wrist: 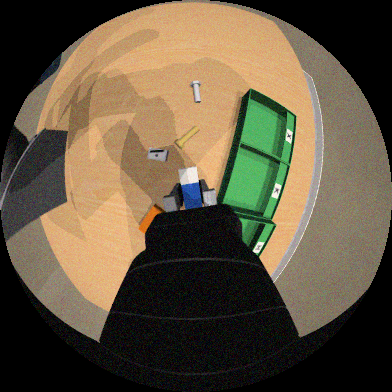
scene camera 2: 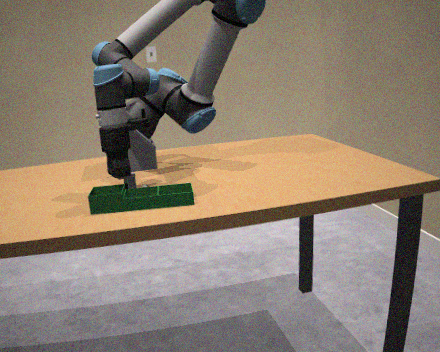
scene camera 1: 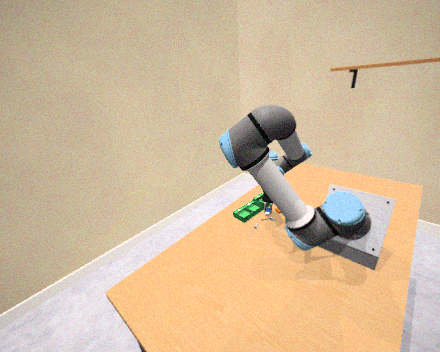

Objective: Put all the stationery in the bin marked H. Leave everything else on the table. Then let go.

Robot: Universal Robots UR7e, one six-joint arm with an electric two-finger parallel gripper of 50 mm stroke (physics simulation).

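Places are measured from the arm's base along level axes (x left, y back, z up), in millimetres.
Pixels of known places: gripper, fingertip midpoint: (wrist: 190, 188) (scene camera 2: 131, 196) (scene camera 1: 268, 212).
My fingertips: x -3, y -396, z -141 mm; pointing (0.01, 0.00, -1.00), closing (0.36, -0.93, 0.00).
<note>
Ahead of a thing's pixels: the offset from my fingertips to its middle.
My gripper (wrist: 190, 188) (scene camera 2: 130, 182) is shut on a blue and white eraser @[dx -3, dy -1, dz +6 mm] (wrist: 189, 177) (scene camera 1: 268, 211), low at the table beside the green bin tray. The green tray @[dx +31, dy -81, dz +22 mm] (wrist: 230, 175) (scene camera 2: 145, 202) has three compartments in a row, marked X, K and H. The H label @[dx -54, dy -112, dz +41 mm] (wrist: 258, 247) is at the near end in the wrist view; the gripper body hides part of that compartment. A grey metal sharpener @[dx +38, dy +53, dz +5 mm] (wrist: 158, 155) lies on the table ahead and left of the fingers. An orange block @[dx -64, dy +42, dz +4 mm] (wrist: 150, 219) lies left of the gripper, partly hidden by it.
A brass-coloured bolt @[dx +68, dy +20, dz +5 mm] (wrist: 187, 136) lies between the sharpener and the tray. A silver bolt @[dx +140, dy +24, dz +5 mm] (wrist: 196, 92) (scene camera 1: 256, 226) lies farther out on the table. The arm's base plate (scene camera 1: 382, 210) is at the back right of scene camera 1.
</note>
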